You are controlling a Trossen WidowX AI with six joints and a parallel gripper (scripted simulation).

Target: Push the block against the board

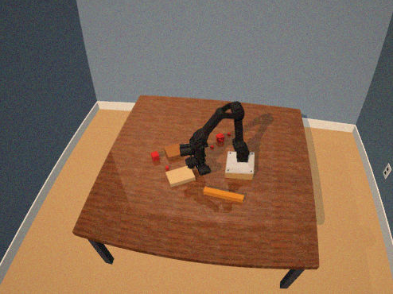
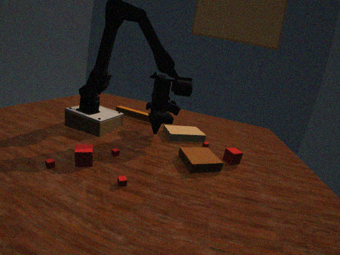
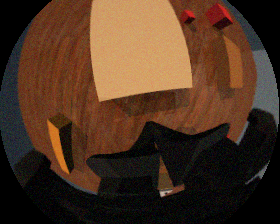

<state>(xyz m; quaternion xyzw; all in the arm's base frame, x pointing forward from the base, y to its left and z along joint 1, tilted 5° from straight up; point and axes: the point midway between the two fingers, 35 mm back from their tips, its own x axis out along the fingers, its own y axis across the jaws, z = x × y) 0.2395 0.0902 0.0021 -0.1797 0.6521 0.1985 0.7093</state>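
The brown square block lies 180 mm ahead of my gripper tip, 120 mm to the right of it and 10 mm above it. Round my gripper tip: pale tan flat board (100 mm ahead, 60 mm to the left, 10 mm above); long orange board (160 mm to the left, 160 mm behind, 10 mm above).
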